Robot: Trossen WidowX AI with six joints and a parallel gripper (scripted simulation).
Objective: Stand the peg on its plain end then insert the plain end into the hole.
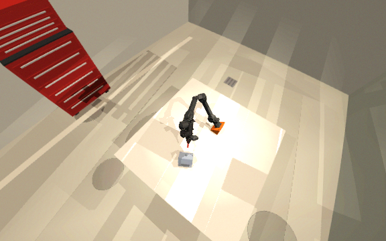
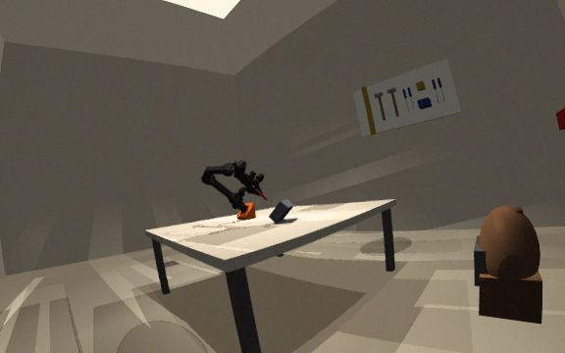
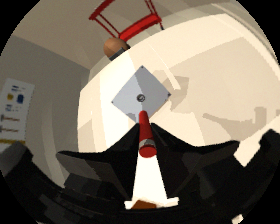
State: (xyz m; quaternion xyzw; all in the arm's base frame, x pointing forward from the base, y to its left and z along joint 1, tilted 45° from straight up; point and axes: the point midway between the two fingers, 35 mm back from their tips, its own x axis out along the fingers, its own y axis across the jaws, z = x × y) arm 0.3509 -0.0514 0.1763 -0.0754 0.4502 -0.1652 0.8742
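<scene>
The grey sloped panel is 100 mm below my gripper tip, 100 mm ahead of it and 40 mm to the left of it. From my gripper tip the other things lie so: red peg (10 mm behind, 10 mm above).
</scene>
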